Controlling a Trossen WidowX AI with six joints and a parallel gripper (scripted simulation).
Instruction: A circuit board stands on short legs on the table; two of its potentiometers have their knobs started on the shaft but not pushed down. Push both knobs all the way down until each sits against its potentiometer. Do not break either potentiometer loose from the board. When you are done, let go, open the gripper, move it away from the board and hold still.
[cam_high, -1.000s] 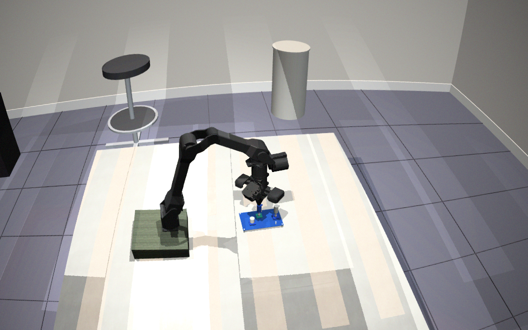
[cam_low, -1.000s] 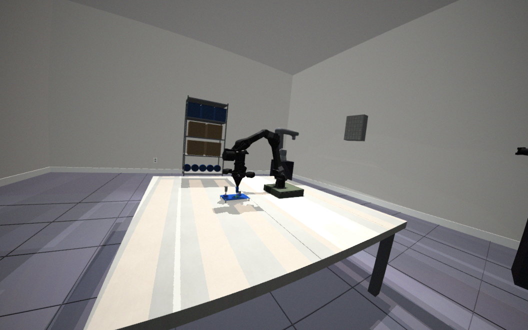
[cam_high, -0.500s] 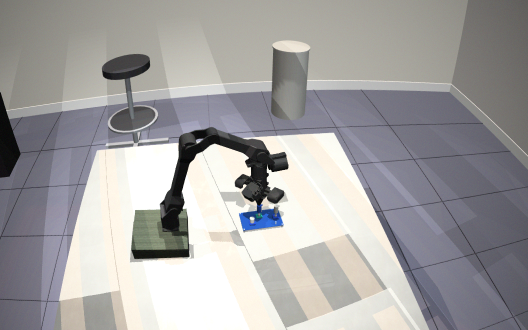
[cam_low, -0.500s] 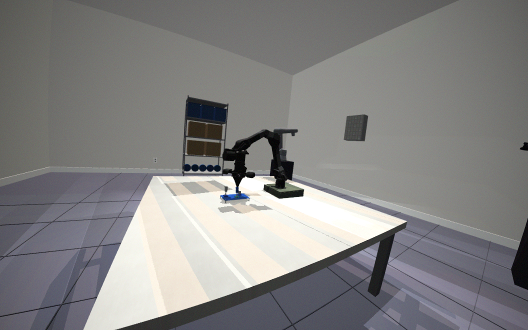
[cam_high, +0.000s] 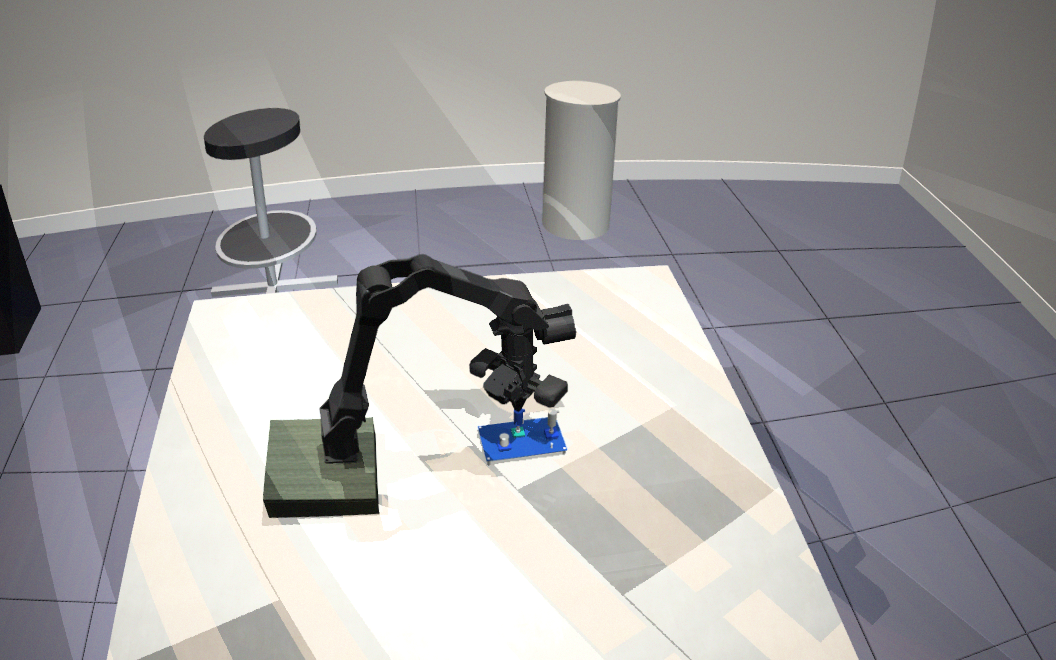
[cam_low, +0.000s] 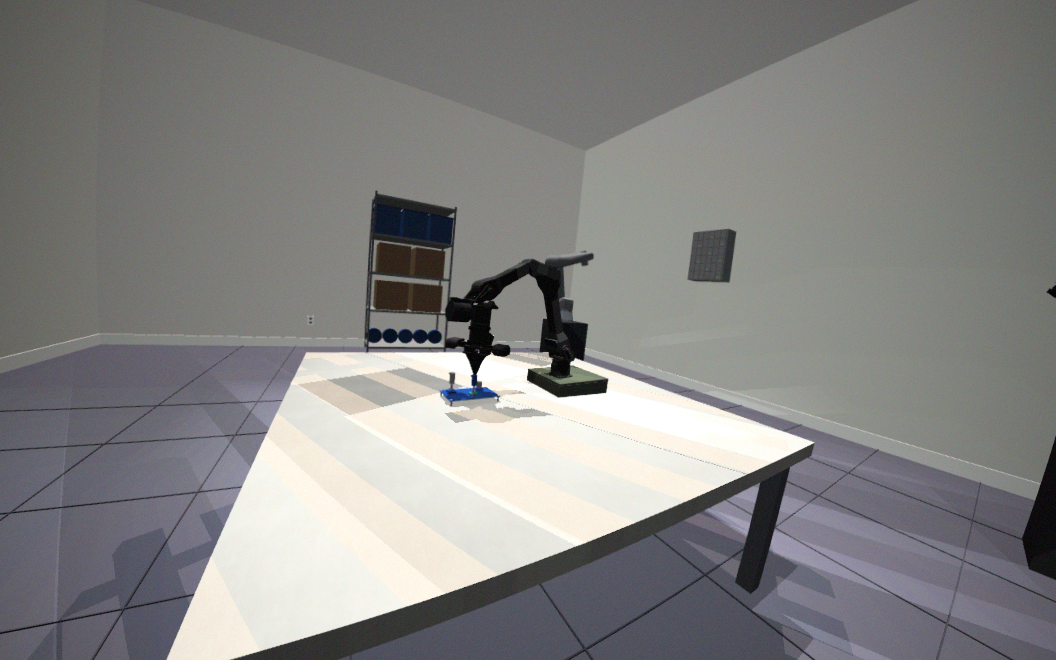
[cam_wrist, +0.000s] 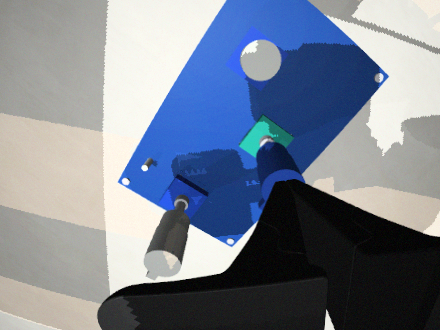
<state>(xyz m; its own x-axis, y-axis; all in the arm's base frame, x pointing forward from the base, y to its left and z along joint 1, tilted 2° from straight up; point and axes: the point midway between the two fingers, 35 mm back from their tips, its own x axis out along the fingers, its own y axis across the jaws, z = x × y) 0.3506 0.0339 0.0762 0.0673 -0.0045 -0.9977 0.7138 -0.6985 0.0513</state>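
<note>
Now: gripper tip 6 cm short of the grey knob, 2 cm to the left of it and 1 cm above it. Also, from my gripper tip: dark blue knob: 2 cm below.
</note>
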